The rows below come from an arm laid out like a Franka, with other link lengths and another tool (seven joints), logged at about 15 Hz.
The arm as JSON. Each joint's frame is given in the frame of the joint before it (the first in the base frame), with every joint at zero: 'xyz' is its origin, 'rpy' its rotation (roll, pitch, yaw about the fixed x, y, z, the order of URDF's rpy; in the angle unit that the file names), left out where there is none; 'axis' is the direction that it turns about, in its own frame. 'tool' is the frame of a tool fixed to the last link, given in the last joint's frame.
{
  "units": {
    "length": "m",
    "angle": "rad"
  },
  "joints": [
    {
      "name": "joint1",
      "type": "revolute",
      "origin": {
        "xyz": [
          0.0,
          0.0,
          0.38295
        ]
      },
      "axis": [
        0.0,
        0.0,
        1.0
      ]
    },
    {
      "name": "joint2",
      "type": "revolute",
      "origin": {
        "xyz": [
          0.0,
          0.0,
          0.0
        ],
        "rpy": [
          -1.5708,
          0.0,
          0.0
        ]
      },
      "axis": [
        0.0,
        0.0,
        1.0
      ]
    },
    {
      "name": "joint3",
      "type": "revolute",
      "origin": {
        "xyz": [
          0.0,
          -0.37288,
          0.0
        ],
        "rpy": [
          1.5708,
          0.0,
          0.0
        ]
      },
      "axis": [
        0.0,
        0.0,
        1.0
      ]
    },
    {
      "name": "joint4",
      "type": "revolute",
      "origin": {
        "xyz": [
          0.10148,
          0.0,
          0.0
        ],
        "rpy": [
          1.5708,
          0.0,
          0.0
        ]
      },
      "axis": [
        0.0,
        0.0,
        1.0
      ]
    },
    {
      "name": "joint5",
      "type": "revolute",
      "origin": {
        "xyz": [
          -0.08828,
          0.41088,
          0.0
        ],
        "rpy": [
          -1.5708,
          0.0,
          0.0
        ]
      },
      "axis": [
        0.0,
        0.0,
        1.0
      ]
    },
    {
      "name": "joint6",
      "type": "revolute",
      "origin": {
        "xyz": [
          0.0,
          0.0,
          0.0
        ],
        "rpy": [
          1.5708,
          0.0,
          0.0
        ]
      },
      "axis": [
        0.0,
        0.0,
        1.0
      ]
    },
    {
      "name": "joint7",
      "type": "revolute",
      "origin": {
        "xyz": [
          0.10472,
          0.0,
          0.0
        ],
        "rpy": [
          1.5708,
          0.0,
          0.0
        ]
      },
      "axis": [
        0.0,
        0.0,
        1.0
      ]
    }
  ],
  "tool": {
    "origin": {
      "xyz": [
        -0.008,
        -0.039,
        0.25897
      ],
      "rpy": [
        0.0,
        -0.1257,
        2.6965
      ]
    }
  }
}
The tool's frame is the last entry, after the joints.
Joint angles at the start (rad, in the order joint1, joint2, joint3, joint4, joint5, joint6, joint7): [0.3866, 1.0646, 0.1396, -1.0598, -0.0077, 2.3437, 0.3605]
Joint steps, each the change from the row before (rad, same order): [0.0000, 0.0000, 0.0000, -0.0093, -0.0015, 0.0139, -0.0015]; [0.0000, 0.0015, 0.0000, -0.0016, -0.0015, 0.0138, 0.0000]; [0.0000, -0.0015, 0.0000, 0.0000, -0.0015, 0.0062, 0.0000]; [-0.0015, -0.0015, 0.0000, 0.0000, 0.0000, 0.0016, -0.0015]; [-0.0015, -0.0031, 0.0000, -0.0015, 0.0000, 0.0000, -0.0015]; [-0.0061, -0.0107, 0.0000, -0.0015, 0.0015, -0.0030, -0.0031]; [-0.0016, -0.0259, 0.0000, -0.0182, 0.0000, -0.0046, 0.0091]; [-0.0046, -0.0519, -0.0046, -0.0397, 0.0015, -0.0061, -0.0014]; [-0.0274, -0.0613, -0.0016, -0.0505, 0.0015, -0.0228, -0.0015]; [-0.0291, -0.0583, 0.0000, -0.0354, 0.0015, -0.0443, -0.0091]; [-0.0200, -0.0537, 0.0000, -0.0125, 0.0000, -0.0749, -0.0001]
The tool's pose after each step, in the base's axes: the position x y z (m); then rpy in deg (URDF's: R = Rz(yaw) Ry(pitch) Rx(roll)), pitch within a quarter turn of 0, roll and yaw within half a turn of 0. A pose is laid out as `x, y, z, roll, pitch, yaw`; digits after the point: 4 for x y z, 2 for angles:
0.8099, 0.4757, 0.1128, 174.22, 20.71, -150.89
0.8119, 0.4764, 0.1128, 174.32, 21.32, -150.89
0.8136, 0.4770, 0.1151, 174.43, 21.76, -150.85
0.8150, 0.4760, 0.1168, 174.47, 21.94, -150.84
0.8159, 0.4749, 0.1188, 174.51, 22.04, -150.82
0.8200, 0.4707, 0.1275, 174.55, 22.41, -151.00
0.8197, 0.4698, 0.1407, 174.53, 22.54, -151.45
0.8193, 0.4634, 0.1650, 174.98, 22.86, -151.35
0.8218, 0.4380, 0.1890, 175.27, 22.17, -152.38
0.8223, 0.4111, 0.2147, 175.56, 20.98, -153.02
0.8177, 0.3906, 0.2439, 175.72, 19.04, -153.64

